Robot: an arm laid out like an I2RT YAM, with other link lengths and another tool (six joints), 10 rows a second.
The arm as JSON. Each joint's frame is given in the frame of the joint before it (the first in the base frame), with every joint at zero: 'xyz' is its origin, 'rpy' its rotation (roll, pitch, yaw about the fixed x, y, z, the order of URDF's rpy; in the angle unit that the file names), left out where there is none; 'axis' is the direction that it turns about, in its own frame. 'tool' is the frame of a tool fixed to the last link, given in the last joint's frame.
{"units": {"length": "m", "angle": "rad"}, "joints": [
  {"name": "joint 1", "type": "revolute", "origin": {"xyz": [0.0, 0.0, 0.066]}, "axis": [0.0, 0.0, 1.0]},
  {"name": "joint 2", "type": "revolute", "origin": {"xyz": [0.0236, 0.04, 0.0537]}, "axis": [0.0, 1.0, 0.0]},
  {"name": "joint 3", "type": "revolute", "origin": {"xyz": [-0.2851, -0.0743, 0.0]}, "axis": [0.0, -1.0, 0.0]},
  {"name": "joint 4", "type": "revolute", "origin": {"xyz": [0.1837, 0.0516, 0.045]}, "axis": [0.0, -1.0, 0.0]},
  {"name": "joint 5", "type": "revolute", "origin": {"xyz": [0.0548, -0.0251, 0.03]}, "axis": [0.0, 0.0, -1.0]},
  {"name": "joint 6", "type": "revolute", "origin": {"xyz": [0.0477, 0.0, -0.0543]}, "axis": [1.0, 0.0, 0.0]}
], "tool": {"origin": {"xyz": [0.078, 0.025, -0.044], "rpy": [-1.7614, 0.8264, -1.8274]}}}
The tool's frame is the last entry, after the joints.
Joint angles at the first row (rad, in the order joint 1, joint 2, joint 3, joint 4, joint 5, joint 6):
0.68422 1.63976 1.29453 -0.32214 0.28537 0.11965
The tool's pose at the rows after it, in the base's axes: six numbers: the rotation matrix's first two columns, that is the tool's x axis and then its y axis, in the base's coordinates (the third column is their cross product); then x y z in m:
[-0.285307, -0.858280, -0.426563, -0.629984, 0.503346, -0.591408, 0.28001, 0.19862, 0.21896]
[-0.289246, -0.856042, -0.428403, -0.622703, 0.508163, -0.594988, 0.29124, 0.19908, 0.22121]
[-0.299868, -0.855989, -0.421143, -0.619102, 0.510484, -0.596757, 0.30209, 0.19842, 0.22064]
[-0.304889, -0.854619, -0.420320, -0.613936, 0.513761, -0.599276, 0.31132, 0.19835, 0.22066]
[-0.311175, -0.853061, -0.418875, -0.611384, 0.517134, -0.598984, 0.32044, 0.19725, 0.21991]
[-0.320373, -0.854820, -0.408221, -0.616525, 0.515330, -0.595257, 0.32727, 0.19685, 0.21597]
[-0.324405, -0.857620, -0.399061, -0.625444, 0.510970, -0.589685, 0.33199, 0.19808, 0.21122]
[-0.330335, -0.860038, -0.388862, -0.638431, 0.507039, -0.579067, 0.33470, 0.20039, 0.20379]
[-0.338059, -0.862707, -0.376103, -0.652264, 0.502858, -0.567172, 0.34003, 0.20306, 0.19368]
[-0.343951, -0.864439, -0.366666, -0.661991, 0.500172, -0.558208, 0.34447, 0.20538, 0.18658]
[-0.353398, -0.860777, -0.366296, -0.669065, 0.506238, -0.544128, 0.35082, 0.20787, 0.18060]
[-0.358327, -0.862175, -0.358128, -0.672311, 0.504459, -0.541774, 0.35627, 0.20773, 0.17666]
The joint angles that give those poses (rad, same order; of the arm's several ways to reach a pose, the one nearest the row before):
0.65508 1.67040 1.33133 -0.33431 0.27152 0.10588
0.63511 1.69956 1.37432 -0.34051 0.26386 0.09512
0.61519 1.73330 1.41579 -0.35277 0.25926 0.08595
0.59982 1.75942 1.44798 -0.35587 0.25463 0.07824
0.58141 1.78548 1.47869 -0.36049 0.24549 0.07060
0.56913 1.81456 1.50474 -0.37118 0.23933 0.06596
0.56300 1.84062 1.52316 -0.37730 0.23164 0.06289
0.56145 1.86671 1.53089 -0.37893 0.22400 0.06594
0.55684 1.90498 1.54463 -0.37737 0.21481 0.06749
0.55376 1.93578 1.56156 -0.38042 0.20864 0.06902
0.54612 1.96955 1.58760 -0.38500 0.19639 0.07670
0.53845 1.99411 1.61058 -0.39266 0.19328 0.07212

